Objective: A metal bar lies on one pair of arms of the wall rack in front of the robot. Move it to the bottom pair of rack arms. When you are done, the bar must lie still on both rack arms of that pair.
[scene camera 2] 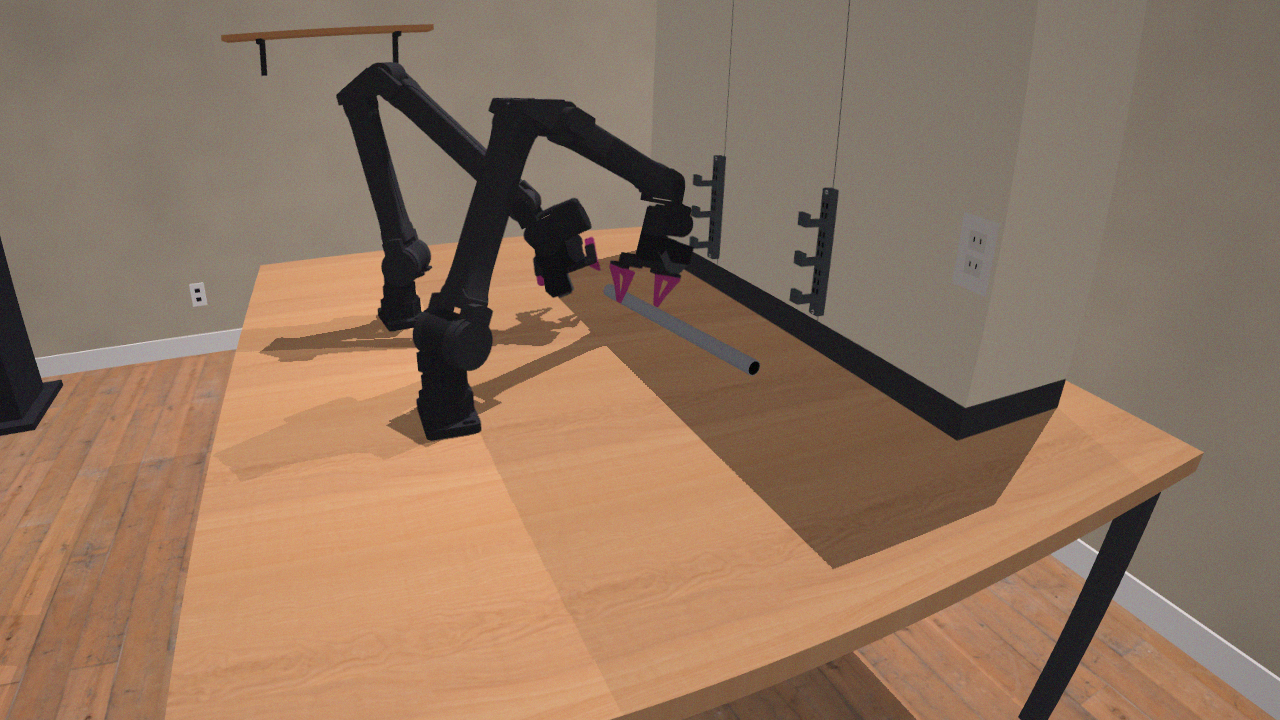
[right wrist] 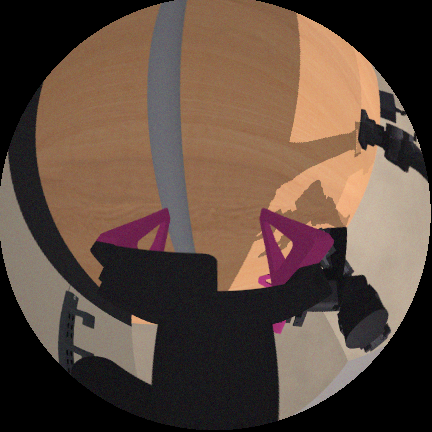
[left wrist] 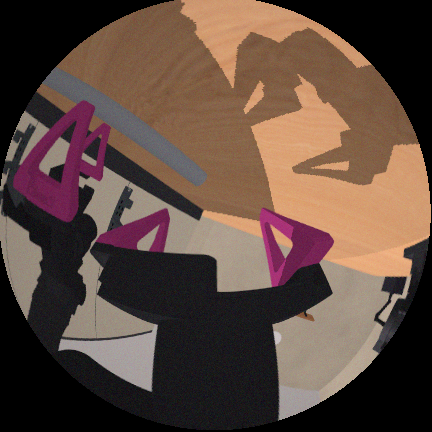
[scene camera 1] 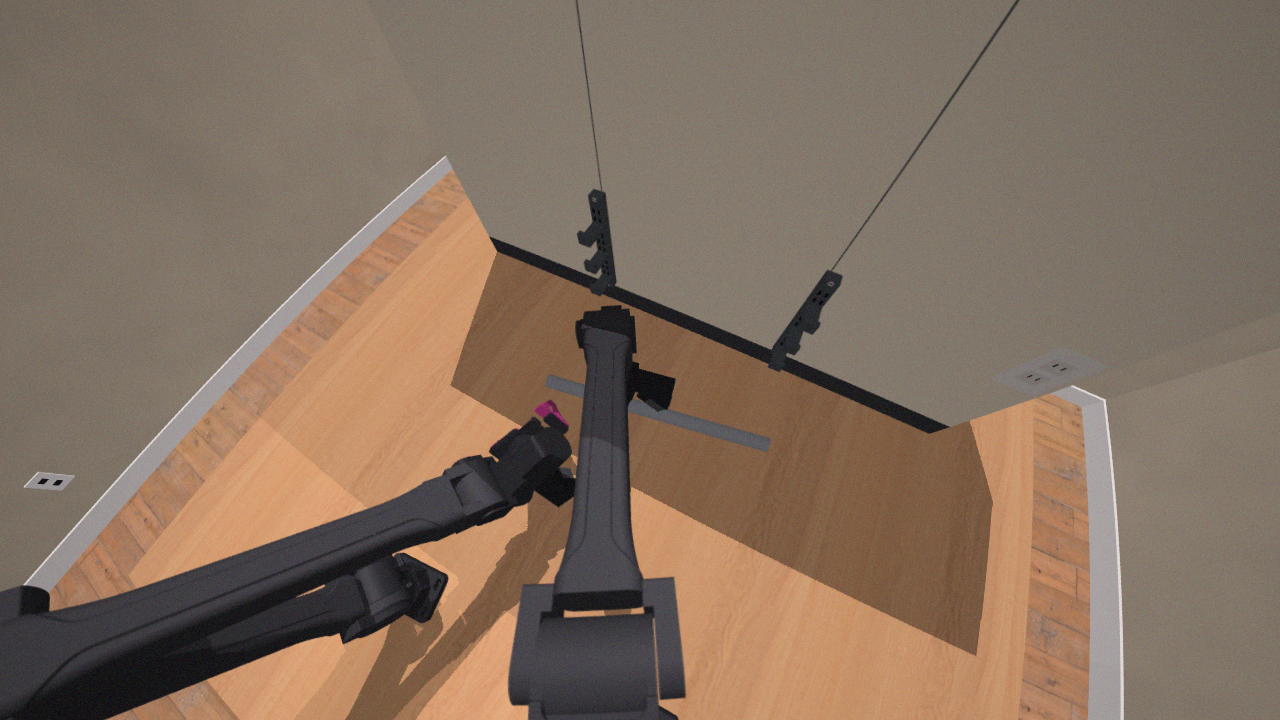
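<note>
The grey metal bar [scene camera 1: 707,427] [scene camera 2: 698,336] [left wrist: 135,127] [right wrist: 165,90] lies on the shaded table in front of the wall rack, off the rack arms. The rack is two upright strips, the left one [scene camera 1: 604,234] [scene camera 2: 716,205] and the right one [scene camera 1: 812,304] [scene camera 2: 824,250], with three short arms each. My right gripper [scene camera 2: 640,302] [right wrist: 214,212] is open, fingers down, above the bar's far part in scene camera 2; in its wrist view the bar runs between the fingers, nearer the left-hand one. My left gripper [scene camera 2: 569,273] [left wrist: 214,212] is open and apart from the bar, past its far end.
The wooden table [scene camera 2: 402,555] meets the wall at a black edge strip [scene camera 1: 698,326] [scene camera 2: 832,358]. The right forearm [scene camera 1: 604,465] hides part of the bar in scene camera 1. The two grippers are close together. Thin cables rise above both rack strips.
</note>
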